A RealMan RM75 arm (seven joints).
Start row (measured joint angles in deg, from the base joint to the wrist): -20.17, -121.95, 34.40, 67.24, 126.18, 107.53, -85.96
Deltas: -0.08, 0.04, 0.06, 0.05, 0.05, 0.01, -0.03; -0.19, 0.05, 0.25, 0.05, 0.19, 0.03, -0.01; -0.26, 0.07, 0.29, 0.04, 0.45, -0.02, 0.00; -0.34, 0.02, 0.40, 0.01, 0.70, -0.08, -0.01; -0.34, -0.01, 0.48, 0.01, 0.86, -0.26, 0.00; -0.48, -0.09, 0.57, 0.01, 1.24, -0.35, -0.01; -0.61, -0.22, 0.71, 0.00, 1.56, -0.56, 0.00; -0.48, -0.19, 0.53, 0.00, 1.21, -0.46, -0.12; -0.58, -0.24, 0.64, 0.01, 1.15, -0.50, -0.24; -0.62, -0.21, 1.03, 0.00, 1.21, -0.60, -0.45; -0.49, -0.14, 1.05, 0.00, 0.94, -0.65, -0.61
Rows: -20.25, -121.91, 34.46, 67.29, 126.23, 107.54, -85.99; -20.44, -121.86, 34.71, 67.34, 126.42, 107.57, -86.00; -20.70, -121.79, 35.00, 67.38, 126.87, 107.55, -86.00; -21.04, -121.77, 35.40, 67.39, 127.57, 107.47, -86.01; -21.38, -121.78, 35.88, 67.40, 128.43, 107.21, -86.01; -21.86, -121.87, 36.45, 67.41, 129.67, 106.86, -86.02; -22.47, -122.09, 37.16, 67.41, 131.23, 106.30, -86.02; -22.95, -122.28, 37.69, 67.41, 132.44, 105.84, -86.14; -23.53, -122.52, 38.33, 67.42, 133.59, 105.34, -86.38; -24.15, -122.73, 39.36, 67.42, 134.80, 104.74, -86.83; -24.64, -122.87, 40.41, 67.42, 135.74, 104.09, -87.44
